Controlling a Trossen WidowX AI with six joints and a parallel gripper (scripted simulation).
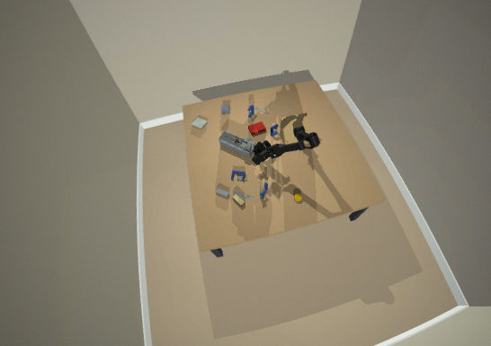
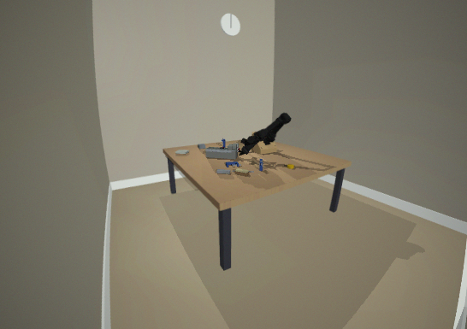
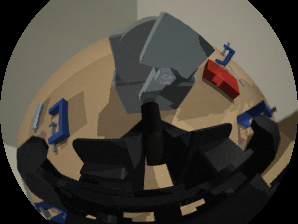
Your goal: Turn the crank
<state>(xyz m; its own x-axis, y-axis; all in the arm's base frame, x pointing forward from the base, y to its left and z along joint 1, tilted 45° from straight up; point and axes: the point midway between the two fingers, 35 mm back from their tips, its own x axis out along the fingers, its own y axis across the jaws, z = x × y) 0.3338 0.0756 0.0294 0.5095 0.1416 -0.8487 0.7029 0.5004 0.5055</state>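
The dark crank handle lies 30 mm above my gripper tip, 10 mm to the left of it and 10 mm behind it. Also, from my gripper tip: red pointer (110 mm to the right, 100 mm ahead, 50 mm above); tan block (320 mm to the left, 190 mm ahead, 10 mm below); yellow disc (400 mm to the left, 190 mm behind, 20 mm below).
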